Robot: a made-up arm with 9 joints. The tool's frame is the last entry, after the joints.
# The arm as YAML. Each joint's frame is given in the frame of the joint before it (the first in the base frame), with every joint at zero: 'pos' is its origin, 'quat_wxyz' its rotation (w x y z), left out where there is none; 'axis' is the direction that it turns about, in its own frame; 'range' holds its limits. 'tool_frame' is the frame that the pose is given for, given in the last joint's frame.
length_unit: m
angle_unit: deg
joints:
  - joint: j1
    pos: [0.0, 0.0, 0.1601]
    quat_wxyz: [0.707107, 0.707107, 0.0, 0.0]
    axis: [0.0, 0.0, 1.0]
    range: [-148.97, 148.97]
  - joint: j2
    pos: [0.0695, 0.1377, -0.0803]
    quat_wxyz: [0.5, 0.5, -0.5, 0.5]
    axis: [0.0, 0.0, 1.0]
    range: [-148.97, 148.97]
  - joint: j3
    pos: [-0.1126, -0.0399, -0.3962]
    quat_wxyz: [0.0, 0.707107, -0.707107, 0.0]
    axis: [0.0, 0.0, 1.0]
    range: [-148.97, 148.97]
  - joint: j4
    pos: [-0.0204, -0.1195, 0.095]
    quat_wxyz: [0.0, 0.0, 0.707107, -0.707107]
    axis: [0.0, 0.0, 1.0]
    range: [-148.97, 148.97]
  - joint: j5
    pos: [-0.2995, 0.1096, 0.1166]
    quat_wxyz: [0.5, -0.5, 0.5, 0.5]
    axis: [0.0, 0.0, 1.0]
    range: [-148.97, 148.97]
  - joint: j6
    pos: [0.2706, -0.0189, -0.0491]
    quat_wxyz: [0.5, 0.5, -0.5, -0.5]
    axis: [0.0, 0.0, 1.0]
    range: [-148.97, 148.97]
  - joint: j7
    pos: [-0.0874, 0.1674, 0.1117]
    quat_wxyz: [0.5, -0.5, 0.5, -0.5]
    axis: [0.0, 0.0, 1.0]
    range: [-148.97, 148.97]
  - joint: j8
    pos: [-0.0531, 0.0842, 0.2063]
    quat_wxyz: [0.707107, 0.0, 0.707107, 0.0]
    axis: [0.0, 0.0, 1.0]
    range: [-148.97, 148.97]
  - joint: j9
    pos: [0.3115, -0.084, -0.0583]
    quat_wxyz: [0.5, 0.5, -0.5, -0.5]
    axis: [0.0, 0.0, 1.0]
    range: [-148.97, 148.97]
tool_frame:
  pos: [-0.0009, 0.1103, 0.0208]
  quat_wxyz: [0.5, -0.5, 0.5, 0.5]
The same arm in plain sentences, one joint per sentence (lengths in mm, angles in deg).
The arm has nine revolute joints in a row. What follows holds with every joint at zero, and every direction is one of the base frame's.
Joint 1 sits 160.1 mm along +z from the base frame's origin and rotates about -y, from -148.97 to 148.97 deg.
Joint 2 sits 69.5 mm along +x and 80.3 mm along +y and 137.7 mm along +z from joint 1 and rotates about -z, from -148.97 to 148.97 deg.
Joint 3 sits 39.9 mm along +x and 112.6 mm along +y and 396.2 mm along +z from joint 2 and rotates about +z, from -148.97 to 148.97 deg.
Joint 4 sits 20.4 mm along -x and 119.5 mm along -y and 95 mm along +z from joint 3 and rotates about -y, from -148.97 to 148.97 deg.
Joint 5 sits 299.5 mm along +x and 116.6 mm along -y and 109.6 mm along -z from joint 4 and rotates about -z, from -148.97 to 148.97 deg.
Joint 6 sits 18.9 mm along -x and 270.6 mm along +y and 49.1 mm along +z from joint 5 and rotates about -y, from -148.97 to 148.97 deg.
Joint 7 sits 87.4 mm along +x and 111.7 mm along -y and 167.4 mm along -z from joint 6 and rotates about -x, from -148.97 to 148.97 deg.
Joint 8 sits 206.3 mm along -x and 84.2 mm along +y and 53.1 mm along -z from joint 7 and rotates about +z, from -148.97 to 148.97 deg.
Joint 9 sits 311.5 mm along +x and 84 mm along -y and 58.3 mm along -z from joint 8 and rotates about -x, from -148.97 to 148.97 deg.
The tool frame, which is the frame that the pose is given for, sits 20.8 mm along -x and 0.9 mm along +y and 110.3 mm along +z from joint 9; its axes are parallel to the base frame's.

